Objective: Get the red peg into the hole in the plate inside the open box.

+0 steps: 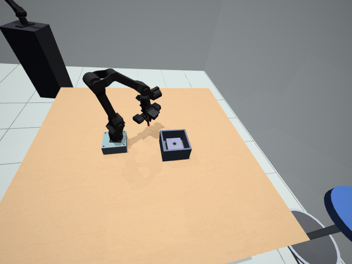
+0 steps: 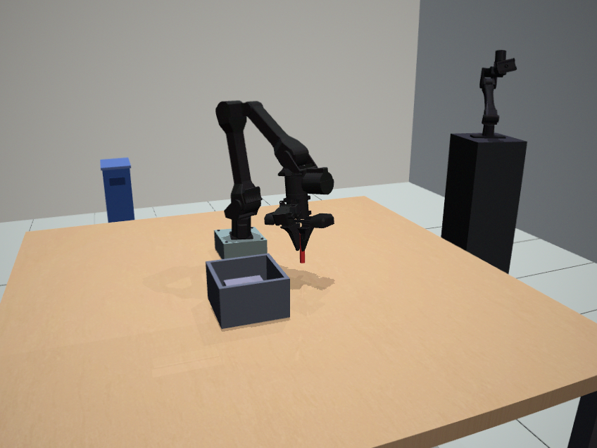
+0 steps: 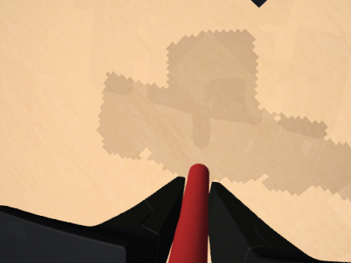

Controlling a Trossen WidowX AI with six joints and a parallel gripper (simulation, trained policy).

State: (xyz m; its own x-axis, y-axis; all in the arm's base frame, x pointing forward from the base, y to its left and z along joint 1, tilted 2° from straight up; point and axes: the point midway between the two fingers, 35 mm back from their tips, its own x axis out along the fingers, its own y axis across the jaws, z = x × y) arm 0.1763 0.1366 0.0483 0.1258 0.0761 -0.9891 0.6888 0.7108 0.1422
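The plate lies 160 mm to the right of my gripper tip, 160 mm ahead of it and 20 mm below it. From my gripper tip the other things lie so: red peg: 10 mm to the left, 10 mm behind; dark grey box: 160 mm to the right, 160 mm ahead, 40 mm below.
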